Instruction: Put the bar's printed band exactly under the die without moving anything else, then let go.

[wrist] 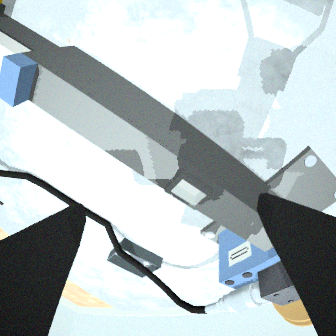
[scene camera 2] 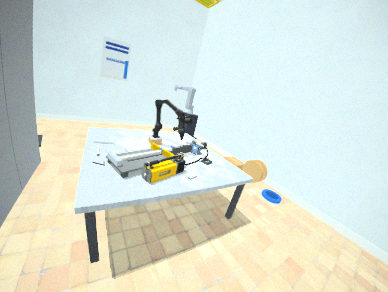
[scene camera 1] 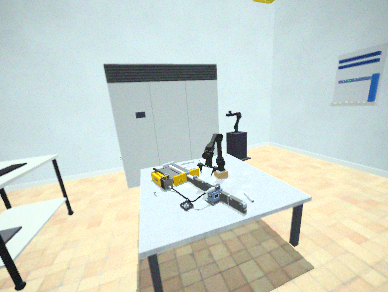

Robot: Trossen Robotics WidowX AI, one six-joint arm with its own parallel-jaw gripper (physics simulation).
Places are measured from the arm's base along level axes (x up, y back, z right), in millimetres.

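Pixels of known places: gripper, fingertip midpoint: (wrist: pixel 171 207) (scene camera 2: pixel 181 139) (scene camera 1: pixel 205 175); arm's base, origin of the base link: (scene camera 2: pixel 155 136) (scene camera 1: pixel 221 169).
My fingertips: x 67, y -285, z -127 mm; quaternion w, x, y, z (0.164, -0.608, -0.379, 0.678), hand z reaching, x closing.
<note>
Ahead of a thing's pixels: the offset from my fingertips to its middle. "*": to the spot under its first point.
A long pale bar (scene camera 1: pixel 181 170) (scene camera 2: pixel 135 156) lies along the grey bed; its end {* dz +173, dx -81, dy -40 mm} (wrist: pixel 12 41) shows at upper left in the wrist view. I cannot make out its printed band. The yellow frame (scene camera 1: pixel 192 174) crosses over the bar's line; the die is too small or hidden to tell. A dark grey rail (scene camera 1: pixel 232 201) (wrist: pixel 125 105) continues the bar's line, with a blue block {* dz +124, dx -43, dy -37 mm} (wrist: pixel 17 80) at its side. My gripper (scene camera 1: pixel 207 169) (scene camera 2: pixel 181 137) (wrist: pixel 171 207) is open and empty, above the rail between the yellow frame and a blue device {* dz -214, dx -71, dy -66 mm} (scene camera 1: pixel 214 195) (wrist: pixel 227 265).
A yellow motor unit {dz +381, dx -70, dy -312 mm} (scene camera 1: pixel 159 178) (scene camera 2: pixel 165 171) stands beside the bed. A black cable {* dz -36, dx -125, dy -226 mm} (wrist: pixel 107 225) passes a small dark box {* dz -105, dx -134, dy -265 mm} (scene camera 1: pixel 186 204) (scene camera 2: pixel 207 161) (wrist: pixel 134 257) and reaches the blue device. A wooden block (scene camera 1: pixel 221 174) sits at the arm's base. A thin rod {dz -326, dx -125, dy +194 mm} (scene camera 1: pixel 248 197) lies beyond the rail.
</note>
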